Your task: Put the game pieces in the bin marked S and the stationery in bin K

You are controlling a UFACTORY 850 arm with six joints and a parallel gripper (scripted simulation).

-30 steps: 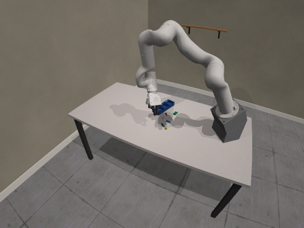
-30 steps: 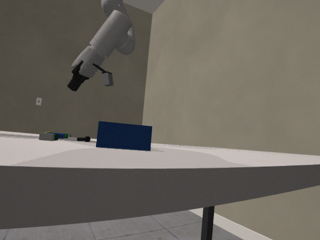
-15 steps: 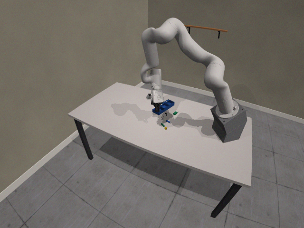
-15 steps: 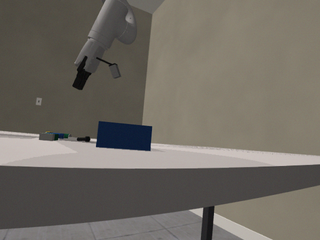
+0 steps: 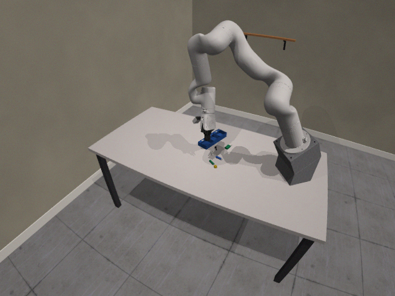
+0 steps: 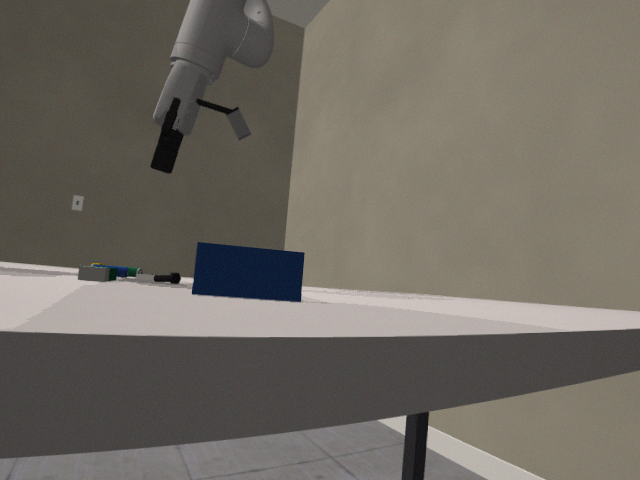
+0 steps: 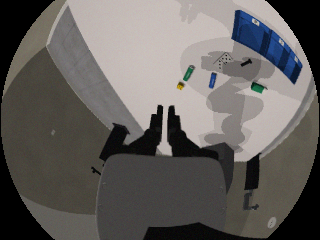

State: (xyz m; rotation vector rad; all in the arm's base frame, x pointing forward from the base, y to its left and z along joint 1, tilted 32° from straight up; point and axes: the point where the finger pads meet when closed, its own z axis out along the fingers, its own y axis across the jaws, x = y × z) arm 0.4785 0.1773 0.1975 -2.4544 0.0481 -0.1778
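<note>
Right now my hand is 130 mm short of the blue bin, 240 mm to the left of it and 180 mm above it. The rest, counted from my hand: blue battery 40 mm behind, 90 mm to the right, 190 mm below; then green battery 30 mm behind, 20 mm to the right, 190 mm below; then yellow die 80 mm behind, 190 mm below.
</note>
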